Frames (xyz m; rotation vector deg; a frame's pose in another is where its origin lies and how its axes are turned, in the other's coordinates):
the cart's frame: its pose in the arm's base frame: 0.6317 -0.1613 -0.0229 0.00 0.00 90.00
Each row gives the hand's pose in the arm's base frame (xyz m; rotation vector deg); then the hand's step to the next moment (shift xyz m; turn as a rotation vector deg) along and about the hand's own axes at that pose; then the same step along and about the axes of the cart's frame.
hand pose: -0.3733 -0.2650 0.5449 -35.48 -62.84 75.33
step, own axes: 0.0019 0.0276 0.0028 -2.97 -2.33 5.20
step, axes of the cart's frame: 0.0069 0.0149 -0.0224 -4.42 3.29 3.30
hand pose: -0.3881 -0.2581 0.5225 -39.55 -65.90 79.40
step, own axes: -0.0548 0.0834 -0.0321 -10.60 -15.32 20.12
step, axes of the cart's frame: -0.0340 -0.0067 -0.0989 -17.08 10.45 18.74
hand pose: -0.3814 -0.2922 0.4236 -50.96 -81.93 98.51
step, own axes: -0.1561 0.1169 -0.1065 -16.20 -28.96 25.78
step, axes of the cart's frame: -0.0970 -0.1588 -0.1215 -22.95 11.17 33.38
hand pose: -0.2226 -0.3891 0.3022 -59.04 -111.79 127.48
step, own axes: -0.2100 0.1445 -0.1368 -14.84 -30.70 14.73
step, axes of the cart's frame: 0.0009 -0.2875 -0.0323 -12.25 7.72 34.21
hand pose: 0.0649 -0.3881 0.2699 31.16 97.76 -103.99
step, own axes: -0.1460 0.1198 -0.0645 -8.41 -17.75 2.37
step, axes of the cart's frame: 0.0825 -0.1817 -0.0014 -1.02 5.18 19.07
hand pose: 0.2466 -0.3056 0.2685 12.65 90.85 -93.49
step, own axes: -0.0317 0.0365 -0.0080 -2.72 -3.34 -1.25
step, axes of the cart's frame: 0.0259 -0.0407 -0.0085 1.81 0.94 3.99
